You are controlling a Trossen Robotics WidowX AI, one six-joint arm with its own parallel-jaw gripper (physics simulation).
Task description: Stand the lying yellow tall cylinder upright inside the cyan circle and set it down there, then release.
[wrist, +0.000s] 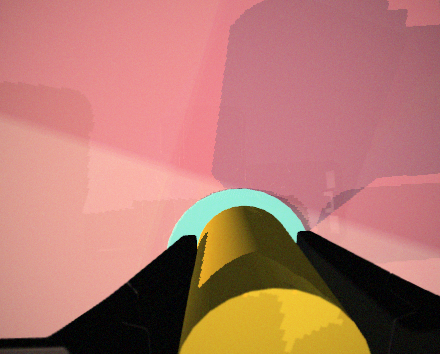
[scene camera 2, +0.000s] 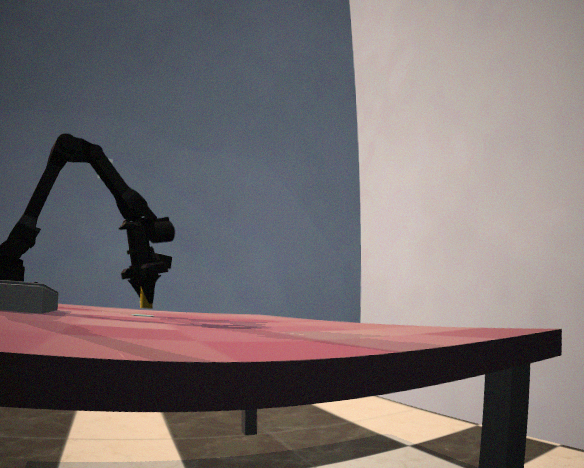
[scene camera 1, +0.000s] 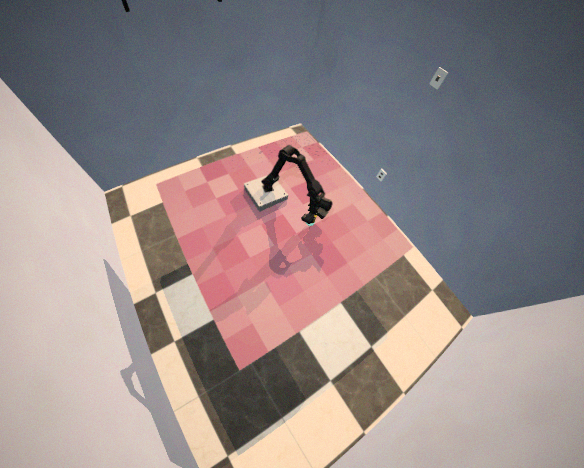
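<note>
The yellow tall cylinder is held about upright, its near end filling the bottom of the wrist view. My gripper is shut on it, one black finger on each side. The cyan circle lies flat on the table below. In the wrist view its far part shows as an arc beyond the cylinder's lower end; the rest is hidden by the cylinder and fingers. In scene camera 2 a small gap shows between the cylinder's lower end and the table.
The table top has a pink checked pattern. The arm's pale base block stands behind the gripper. Shadows of the arm fall on the table around the circle. The table's dark front edge shows in scene camera 2.
</note>
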